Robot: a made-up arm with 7 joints.
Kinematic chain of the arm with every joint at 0, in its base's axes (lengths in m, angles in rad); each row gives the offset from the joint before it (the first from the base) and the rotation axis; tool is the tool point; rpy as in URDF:
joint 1: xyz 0 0 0.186 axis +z
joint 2: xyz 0 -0.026 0.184 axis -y
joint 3: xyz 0 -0.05 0.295 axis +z
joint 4: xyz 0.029 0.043 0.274 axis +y
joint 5: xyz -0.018 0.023 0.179 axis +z
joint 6: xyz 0 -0.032 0.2 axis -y
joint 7: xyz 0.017 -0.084 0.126 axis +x
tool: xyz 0 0 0 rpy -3.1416 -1.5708 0
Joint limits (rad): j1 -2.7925..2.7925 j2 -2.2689..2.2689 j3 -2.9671..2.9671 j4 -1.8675..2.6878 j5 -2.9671..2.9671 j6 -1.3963..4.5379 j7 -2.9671..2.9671
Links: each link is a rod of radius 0.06 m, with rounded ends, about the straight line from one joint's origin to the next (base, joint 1, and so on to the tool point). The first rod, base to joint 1, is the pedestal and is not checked.
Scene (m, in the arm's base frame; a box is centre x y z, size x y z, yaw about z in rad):
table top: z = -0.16
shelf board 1: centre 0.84 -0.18 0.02 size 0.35 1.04 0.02 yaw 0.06
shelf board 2: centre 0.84 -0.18 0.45 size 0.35 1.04 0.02 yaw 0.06
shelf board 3: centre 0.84 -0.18 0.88 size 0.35 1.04 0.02 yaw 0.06
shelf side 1: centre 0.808 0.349 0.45 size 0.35 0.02 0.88 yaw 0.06
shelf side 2: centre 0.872 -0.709 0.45 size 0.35 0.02 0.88 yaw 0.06
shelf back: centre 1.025 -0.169 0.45 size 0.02 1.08 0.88 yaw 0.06
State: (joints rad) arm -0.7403 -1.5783 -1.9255 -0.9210 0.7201 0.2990 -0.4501
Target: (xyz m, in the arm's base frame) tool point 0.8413 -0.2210 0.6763
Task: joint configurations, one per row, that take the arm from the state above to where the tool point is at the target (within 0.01 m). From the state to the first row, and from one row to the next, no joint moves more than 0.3 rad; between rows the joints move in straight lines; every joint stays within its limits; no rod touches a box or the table.
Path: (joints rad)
1: -0.9301 -1.5533 -1.9421 -1.1539 0.6644 0.3688 -0.4501
2: -1.1200 -1.5284 -1.9586 -1.3868 0.6087 0.4386 -0.4501
3: -1.3098 -1.5034 -1.9752 -1.6196 0.5529 0.5084 -0.4501
4: -1.2500 -1.2870 -1.7657 -1.6430 0.5309 0.5642 -0.4501
5: -1.1902 -1.0706 -1.5561 -1.6664 0.5088 0.6200 -0.4501
6: -0.9962 -1.1077 -1.6213 -1.4418 0.5659 0.5315 -0.4501
7: -0.8023 -1.1447 -1.6865 -1.2173 0.6229 0.4430 -0.4501
8: -0.6084 -1.1818 -1.7516 -0.9927 0.6800 0.3544 -0.4501

